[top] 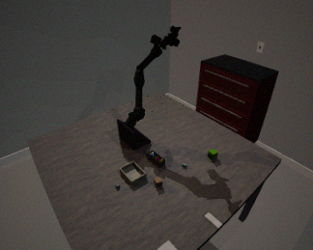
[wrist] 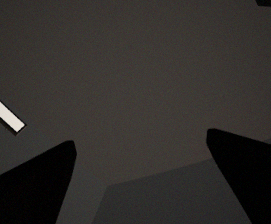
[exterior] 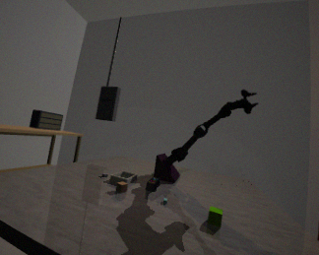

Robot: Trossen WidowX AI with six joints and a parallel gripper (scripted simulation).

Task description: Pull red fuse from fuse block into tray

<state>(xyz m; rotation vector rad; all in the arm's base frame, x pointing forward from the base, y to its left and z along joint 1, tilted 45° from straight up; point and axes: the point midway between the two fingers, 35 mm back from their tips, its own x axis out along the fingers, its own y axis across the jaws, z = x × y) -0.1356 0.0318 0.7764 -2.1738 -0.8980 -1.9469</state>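
Right now the red fuse is 630 mm to the right of my gripper tip, 630 mm below it and 390 mm ahead of it. From my gripper tip the other things lie so: green fuse: 630 mm to the right, 630 mm below, 380 mm ahead; then purple fuse: 630 mm to the right, 630 mm below, 410 mm ahead; then green cube: 640 mm below, 610 mm ahead, 350 mm to the right.
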